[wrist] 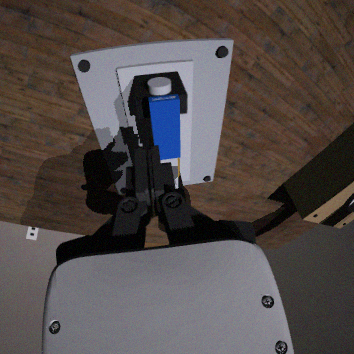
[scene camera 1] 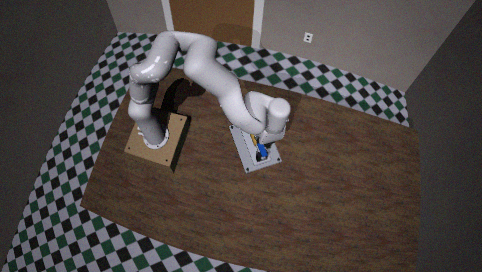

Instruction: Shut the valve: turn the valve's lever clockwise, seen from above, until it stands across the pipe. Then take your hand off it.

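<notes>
The valve's blue lever [scene camera 1: 262, 150] [wrist: 166, 130] points from the black valve body [wrist: 183, 102], with its pale round cap [wrist: 160, 86], back toward the gripper. It lies roughly along the yellow pipe [scene camera 1: 253, 140] [wrist: 179, 167], not across it. The pipe is mostly hidden under the lever and fingers. My gripper [wrist: 148, 160] is shut and empty. Its fingertips are close beside the left side of the lever's free end in the wrist view; whether they touch it I cannot tell. In the scene view the arm's wrist hides most of the fingers.
The valve stands on a light grey plate [scene camera 1: 241, 149] [wrist: 204, 105] with dark corner bolts, on the brown wooden table [scene camera 1: 340, 185] [wrist: 280, 100]. The arm's wooden base block [scene camera 1: 176, 131] [wrist: 312, 177] is left of the plate in the scene view. A wall lies behind the table.
</notes>
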